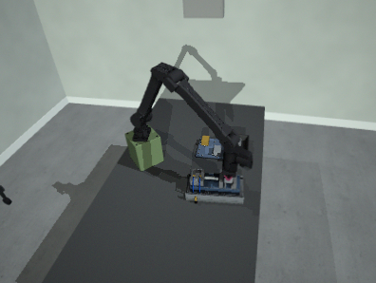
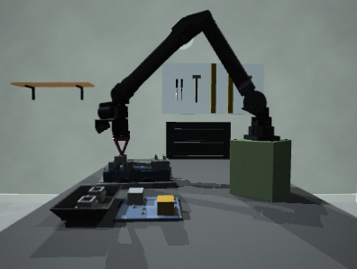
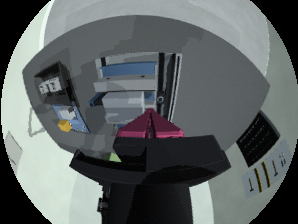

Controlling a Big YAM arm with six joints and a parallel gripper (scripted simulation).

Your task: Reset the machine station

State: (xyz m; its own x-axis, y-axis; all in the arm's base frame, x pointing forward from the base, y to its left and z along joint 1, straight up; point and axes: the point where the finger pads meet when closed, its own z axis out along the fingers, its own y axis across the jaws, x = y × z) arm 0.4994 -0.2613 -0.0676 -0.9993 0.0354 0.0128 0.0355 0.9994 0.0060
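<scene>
Now: the gray aluminum blank 40 mm to the left of my hand and 20 mm below it. Also, from my hand: vise (80 mm below, 70 mm behind, 50 mm to the left); then yellow brass blank (430 mm to the left, 140 mm behind, 100 mm below).
</scene>
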